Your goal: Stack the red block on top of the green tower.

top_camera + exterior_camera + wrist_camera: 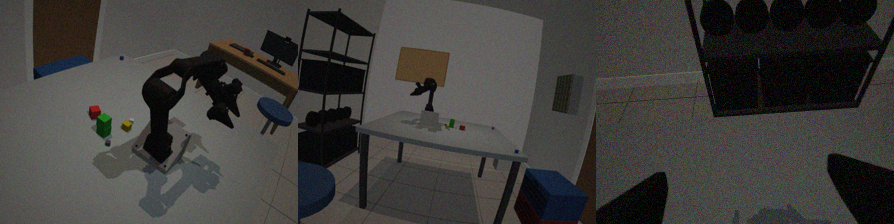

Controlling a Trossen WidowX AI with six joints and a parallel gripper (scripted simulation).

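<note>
Right now my gripper tip is 540 mm short of the red block, 250 mm above it and 180 mm to the right of it. Round my gripper tip: small blue cube (990 mm ahead, 360 mm to the right, 260 mm below); then small yellow block (390 mm ahead, 250 mm below, 110 mm to the left); then tiny dark cube (360 mm ahead, 260 mm below, 240 mm to the left).
</note>
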